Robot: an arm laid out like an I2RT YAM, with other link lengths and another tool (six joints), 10 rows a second.
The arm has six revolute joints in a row. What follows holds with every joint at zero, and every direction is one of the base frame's.
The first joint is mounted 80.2 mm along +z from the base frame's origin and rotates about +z.
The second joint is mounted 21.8 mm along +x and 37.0 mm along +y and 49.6 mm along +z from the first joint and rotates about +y.
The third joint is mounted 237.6 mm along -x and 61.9 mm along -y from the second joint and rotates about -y.
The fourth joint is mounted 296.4 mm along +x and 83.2 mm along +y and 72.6 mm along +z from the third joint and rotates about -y.
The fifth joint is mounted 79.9 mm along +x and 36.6 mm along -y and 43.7 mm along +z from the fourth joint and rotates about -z.
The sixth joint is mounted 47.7 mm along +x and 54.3 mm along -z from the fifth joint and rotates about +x.
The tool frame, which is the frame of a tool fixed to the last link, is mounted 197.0 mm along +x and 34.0 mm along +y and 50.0 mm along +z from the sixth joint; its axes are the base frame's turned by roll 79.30, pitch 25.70 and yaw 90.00 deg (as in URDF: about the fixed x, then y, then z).
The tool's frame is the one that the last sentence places.
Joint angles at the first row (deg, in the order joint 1, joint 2, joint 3, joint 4, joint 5, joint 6):
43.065, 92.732, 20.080, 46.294, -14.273, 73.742
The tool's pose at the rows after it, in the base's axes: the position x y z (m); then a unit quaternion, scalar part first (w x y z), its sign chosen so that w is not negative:
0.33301 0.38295 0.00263 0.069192 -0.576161 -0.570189 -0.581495
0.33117 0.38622 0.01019 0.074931 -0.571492 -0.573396 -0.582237
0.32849 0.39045 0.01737 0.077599 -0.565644 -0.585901 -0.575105
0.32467 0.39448 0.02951 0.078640 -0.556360 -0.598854 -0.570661
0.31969 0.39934 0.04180 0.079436 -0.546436 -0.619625 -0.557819
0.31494 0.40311 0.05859 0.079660 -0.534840 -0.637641 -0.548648
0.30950 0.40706 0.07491 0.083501 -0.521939 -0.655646 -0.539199
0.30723 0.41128 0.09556 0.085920 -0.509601 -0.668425 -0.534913
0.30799 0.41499 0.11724 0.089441 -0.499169 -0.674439 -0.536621
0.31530 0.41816 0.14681 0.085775 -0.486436 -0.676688 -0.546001
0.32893 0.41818 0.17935 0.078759 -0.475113 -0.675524 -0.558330
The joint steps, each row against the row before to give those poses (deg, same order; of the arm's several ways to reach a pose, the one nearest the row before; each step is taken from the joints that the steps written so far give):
-0.008, -0.898, 1.007, -1.263, -1.772, -0.133
-0.069, -2.039, 0.126, -2.063, -0.944, -0.269
-0.073, -3.233, 0.818, -5.299, -1.054, -1.352
0.042, -4.135, 0.760, -5.834, -0.907, -1.663
-0.011, -4.394, 2.064, -8.761, -1.179, -2.525
-0.062, -4.116, 2.405, -8.315, -1.065, -2.488
-0.241, -2.819, 2.988, -7.684, -1.570, -2.578
-0.268, -1.834, 3.629, -6.564, -1.253, -2.156
-0.512, -0.922, 3.448, -4.535, -1.352, -1.446
-0.890, -0.293, 4.408, -3.886, -0.988, -1.698
-1.713, 0.536, 5.124, -3.469, -1.265, -1.848

